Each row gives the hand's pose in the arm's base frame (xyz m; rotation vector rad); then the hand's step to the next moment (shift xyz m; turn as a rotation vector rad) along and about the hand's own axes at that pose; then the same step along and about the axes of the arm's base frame.
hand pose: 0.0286 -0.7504 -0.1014 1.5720 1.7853 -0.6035
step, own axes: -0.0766 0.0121 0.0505 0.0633 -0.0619 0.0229
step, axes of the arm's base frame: 0.0246 -0.0859 0.0242 -0.0595 0.0156 -0.0677
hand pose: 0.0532 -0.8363 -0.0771 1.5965 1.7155 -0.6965
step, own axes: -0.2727 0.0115 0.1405 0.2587 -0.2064 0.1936
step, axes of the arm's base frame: 0.0322 -0.2783 0.1256 -0.1848 -0.0087 -0.3358
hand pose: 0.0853 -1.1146 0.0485 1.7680 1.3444 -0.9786
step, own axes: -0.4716 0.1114 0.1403 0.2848 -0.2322 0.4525
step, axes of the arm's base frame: 0.0039 -0.3556 0.3579 -0.2447 -0.2165 -0.4827
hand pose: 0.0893 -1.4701 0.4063 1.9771 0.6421 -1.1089
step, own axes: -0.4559 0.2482 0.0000 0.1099 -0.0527 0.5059
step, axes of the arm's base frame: -0.0462 -0.1702 0.4882 -0.2273 -0.3741 -0.2814
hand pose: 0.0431 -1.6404 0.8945 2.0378 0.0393 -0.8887
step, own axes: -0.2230 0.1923 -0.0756 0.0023 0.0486 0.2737
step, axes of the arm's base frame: -0.0561 0.0042 0.2988 -0.1389 -0.2325 -0.0625
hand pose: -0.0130 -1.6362 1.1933 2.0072 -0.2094 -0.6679
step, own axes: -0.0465 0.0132 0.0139 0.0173 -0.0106 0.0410
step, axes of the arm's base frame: -0.0446 0.0018 0.0232 -0.0089 -0.0326 -0.0308
